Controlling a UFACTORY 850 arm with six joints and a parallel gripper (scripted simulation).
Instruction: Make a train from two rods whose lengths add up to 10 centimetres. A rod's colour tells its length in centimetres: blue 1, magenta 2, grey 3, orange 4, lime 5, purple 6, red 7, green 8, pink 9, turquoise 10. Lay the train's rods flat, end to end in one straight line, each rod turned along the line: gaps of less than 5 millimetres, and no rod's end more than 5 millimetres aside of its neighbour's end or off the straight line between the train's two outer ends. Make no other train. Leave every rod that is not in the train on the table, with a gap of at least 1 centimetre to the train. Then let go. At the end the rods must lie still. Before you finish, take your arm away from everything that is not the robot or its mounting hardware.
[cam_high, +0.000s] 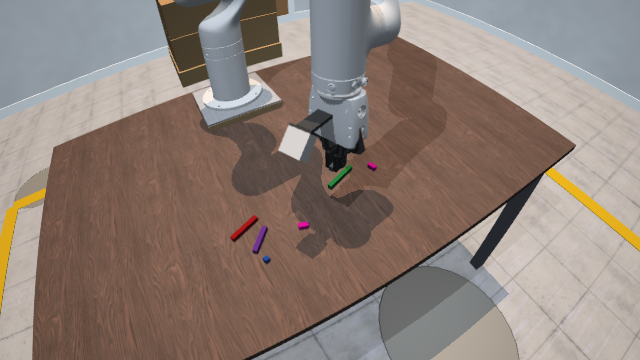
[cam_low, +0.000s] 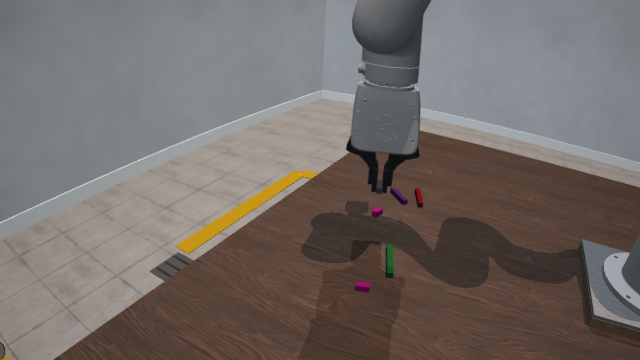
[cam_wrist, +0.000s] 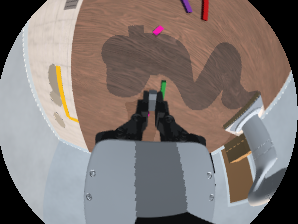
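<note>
Right now my hand is 120 mm above the green rod, 50 mm past it and 40 mm to the right of it. From my hand the other things lie so: grey rod (20 mm below); then purple rod (180 mm to the right, 120 mm below, 10 mm ahead); then small blue rod (190 mm to the right, 120 mm below, 60 mm ahead).
</note>
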